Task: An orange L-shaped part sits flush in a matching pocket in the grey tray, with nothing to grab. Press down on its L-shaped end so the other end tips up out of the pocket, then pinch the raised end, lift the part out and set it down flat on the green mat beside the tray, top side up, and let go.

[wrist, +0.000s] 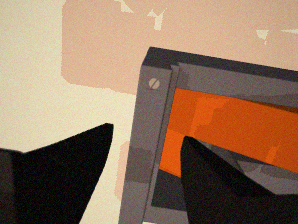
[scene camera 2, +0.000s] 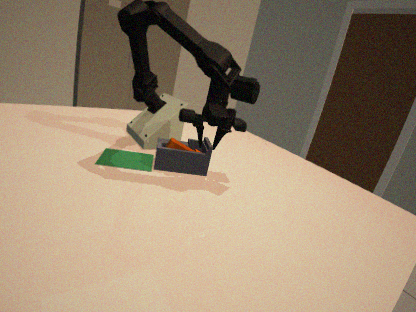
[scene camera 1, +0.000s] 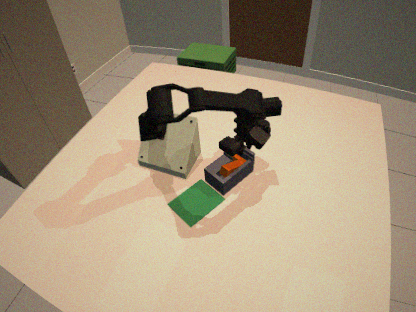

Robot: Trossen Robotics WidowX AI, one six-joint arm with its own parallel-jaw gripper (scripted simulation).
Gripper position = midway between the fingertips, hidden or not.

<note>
In view: my gripper (scene camera 2: 206, 148) and a green mat (scene camera 1: 196, 202).
My gripper shows as well in the wrist view (wrist: 147, 138) and in scene camera 1 (scene camera 1: 244, 152). The green mat also shows in scene camera 2 (scene camera 2: 110, 157).
</note>
